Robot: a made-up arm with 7 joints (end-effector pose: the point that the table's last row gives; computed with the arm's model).
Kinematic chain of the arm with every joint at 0, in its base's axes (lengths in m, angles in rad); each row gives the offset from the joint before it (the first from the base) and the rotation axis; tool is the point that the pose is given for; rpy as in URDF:
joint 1: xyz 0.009 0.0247 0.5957 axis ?
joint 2: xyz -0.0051 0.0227 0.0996 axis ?
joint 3: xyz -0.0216 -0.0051 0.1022 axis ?
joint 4: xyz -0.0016 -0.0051 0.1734 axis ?
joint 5: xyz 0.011 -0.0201 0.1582 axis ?
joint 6: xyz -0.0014 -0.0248 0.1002 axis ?
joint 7: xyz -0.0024 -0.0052 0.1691 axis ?
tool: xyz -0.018 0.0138 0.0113 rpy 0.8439 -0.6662 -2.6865
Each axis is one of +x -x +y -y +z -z.
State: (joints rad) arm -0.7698 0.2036 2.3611 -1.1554 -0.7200 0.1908 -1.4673
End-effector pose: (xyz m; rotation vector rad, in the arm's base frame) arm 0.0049 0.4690 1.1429 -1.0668 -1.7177 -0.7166
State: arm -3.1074 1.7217 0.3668 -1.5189 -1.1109 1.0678 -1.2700
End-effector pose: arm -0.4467 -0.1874 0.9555 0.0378 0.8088 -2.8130
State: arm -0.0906 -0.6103 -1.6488 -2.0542 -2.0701 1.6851 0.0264
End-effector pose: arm -0.1555 -0.1850 0.6948 -1.2394 2.0939 0.4770
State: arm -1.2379 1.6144 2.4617 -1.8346 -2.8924 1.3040 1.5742
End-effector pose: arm -0.1204 0.1060 0.5053 -0.5394 1.2310 -2.3781
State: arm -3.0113 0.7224 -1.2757 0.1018 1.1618 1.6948 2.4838
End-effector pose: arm -0.4484 0.0542 0.9343 -1.6598 1.8822 0.7305
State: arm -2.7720 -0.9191 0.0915 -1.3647 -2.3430 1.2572 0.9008
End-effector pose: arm 0.3326 -0.2602 0.5682 -2.4607 0.4843 1.8228
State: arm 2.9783 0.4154 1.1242 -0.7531 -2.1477 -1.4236 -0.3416
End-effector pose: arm -0.0153 -0.0021 1.2874 1.1302 1.4450 1.6257
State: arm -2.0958 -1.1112 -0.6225 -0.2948 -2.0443 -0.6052 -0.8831
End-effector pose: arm 0.3898 -0.4492 1.0249 -1.3328 -0.3453 -1.9203
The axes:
joint 1: -z
joint 2: +y
joint 3: -z
joint 4: +y
joint 5: -z
joint 6: +y
joint 7: -z

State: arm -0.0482 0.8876 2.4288 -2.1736 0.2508 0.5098 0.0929
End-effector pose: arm 0.2145 0.3534 0.5703 0.5681 2.1447 0.1587
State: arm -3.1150 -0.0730 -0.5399 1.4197 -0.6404 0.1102 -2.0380
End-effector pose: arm -0.3550 -0.1578 1.0131 1.2827 -0.7239 -2.5840
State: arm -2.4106 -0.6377 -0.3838 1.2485 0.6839 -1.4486 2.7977
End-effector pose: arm 0.0293 -0.2083 1.2112 -0.6425 0.3659 -2.3367
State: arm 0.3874 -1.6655 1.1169 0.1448 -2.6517 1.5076 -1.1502
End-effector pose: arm -0.4844 0.3715 0.6661 -1.2168 -1.5653 -0.1968
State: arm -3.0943 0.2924 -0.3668 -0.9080 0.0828 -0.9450 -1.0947
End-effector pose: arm 0.2474 0.1760 1.1474 1.9311 1.3145 0.4228
